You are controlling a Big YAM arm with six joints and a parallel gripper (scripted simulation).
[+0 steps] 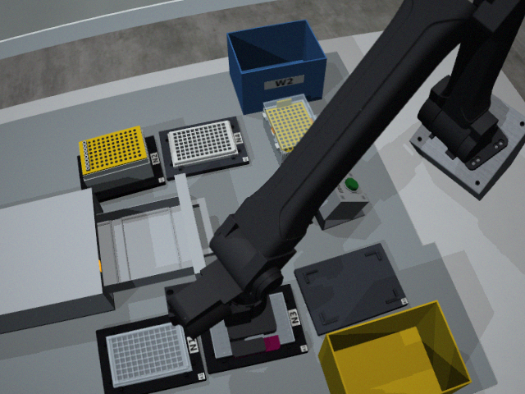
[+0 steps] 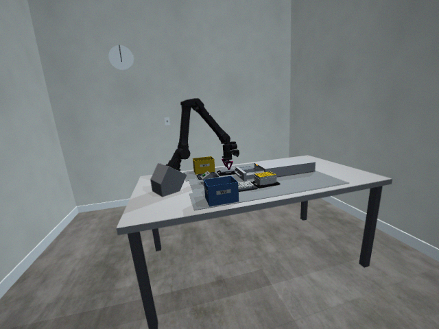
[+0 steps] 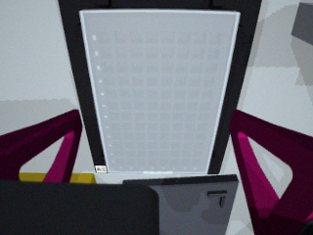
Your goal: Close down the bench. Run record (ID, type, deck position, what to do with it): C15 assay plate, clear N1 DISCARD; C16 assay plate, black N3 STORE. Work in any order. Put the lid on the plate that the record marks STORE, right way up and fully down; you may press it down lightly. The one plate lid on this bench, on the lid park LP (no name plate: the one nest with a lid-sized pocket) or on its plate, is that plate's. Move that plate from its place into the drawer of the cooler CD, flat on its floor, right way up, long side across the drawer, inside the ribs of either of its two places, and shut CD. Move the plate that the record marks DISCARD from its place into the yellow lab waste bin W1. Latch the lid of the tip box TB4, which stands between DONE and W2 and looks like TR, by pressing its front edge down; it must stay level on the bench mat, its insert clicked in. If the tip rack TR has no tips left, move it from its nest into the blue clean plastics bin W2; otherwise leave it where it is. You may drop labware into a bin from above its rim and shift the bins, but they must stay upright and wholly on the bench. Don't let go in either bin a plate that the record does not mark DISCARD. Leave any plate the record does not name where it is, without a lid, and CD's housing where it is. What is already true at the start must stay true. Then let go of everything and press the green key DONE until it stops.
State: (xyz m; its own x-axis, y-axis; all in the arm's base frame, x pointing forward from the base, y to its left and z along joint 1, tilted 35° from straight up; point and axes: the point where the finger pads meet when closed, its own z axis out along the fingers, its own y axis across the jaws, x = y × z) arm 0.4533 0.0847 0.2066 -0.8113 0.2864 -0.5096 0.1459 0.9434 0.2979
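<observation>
My gripper is now 20 mm above the plate lid. Round my hand: nest n1: 160 mm ahead, 40 mm below, 20 mm to the right; nest N3: 40 mm below; black plate: 30 mm below.
</observation>
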